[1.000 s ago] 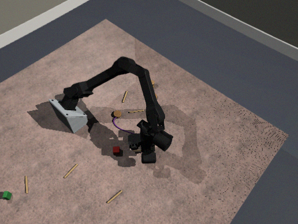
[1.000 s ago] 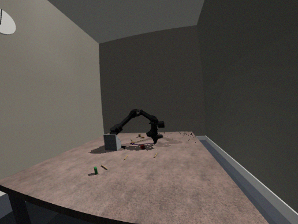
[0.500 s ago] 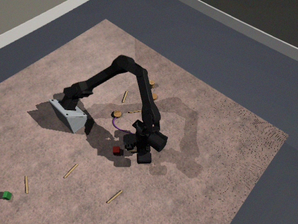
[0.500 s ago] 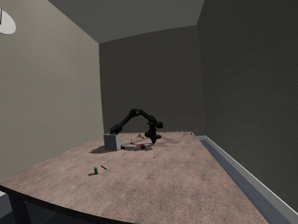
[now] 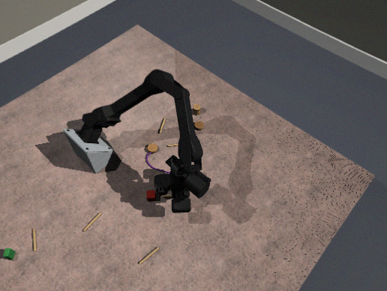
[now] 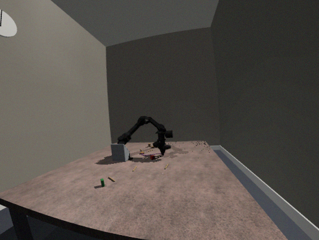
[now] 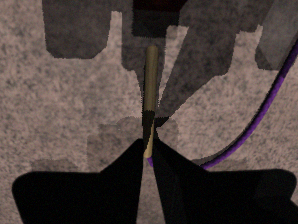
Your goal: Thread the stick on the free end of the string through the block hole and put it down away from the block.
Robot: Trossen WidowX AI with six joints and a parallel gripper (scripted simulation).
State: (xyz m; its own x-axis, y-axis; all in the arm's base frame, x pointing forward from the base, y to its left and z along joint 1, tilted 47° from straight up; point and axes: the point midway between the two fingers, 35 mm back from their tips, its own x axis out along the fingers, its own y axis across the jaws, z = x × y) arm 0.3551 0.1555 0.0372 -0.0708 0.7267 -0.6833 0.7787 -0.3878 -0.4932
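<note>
The small red block is 80 mm to the right of my gripper tip and 70 mm behind it. Also, from my gripper tip: thin wooden stick 10 mm to the right, 10 mm behind; wooden cylinder 310 mm to the left, 250 mm behind, 10 mm above; round wooden button 230 mm behind, 50 mm to the left, 10 mm below.
</note>
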